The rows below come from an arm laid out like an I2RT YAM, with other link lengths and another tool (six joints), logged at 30 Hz.
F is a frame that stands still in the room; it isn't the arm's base.
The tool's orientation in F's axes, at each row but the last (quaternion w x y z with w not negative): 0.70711, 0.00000, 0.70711, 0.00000; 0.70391, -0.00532, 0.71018, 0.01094; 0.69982, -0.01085, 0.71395, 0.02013; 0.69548, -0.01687, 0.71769, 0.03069; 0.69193, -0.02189, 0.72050, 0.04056
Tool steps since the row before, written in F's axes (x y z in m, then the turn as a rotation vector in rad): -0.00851, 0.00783, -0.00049, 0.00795, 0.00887, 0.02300; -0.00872, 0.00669, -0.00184, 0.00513, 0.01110, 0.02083; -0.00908, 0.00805, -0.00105, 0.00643, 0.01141, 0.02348; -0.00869, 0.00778, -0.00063, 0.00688, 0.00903, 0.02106; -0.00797, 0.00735, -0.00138, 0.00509, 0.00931, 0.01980
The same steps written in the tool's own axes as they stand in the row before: 0.00049, 0.00783, -0.00851, -0.02300, 0.00887, 0.00795; 0.00197, 0.00687, -0.00855, -0.02079, 0.01115, 0.00520; 0.00134, 0.00842, -0.00870, -0.02346, 0.01144, 0.00646; 0.00105, 0.00833, -0.00812, -0.02110, 0.00898, 0.00682; 0.00189, 0.00798, -0.00723, -0.01976, 0.00938, 0.00512
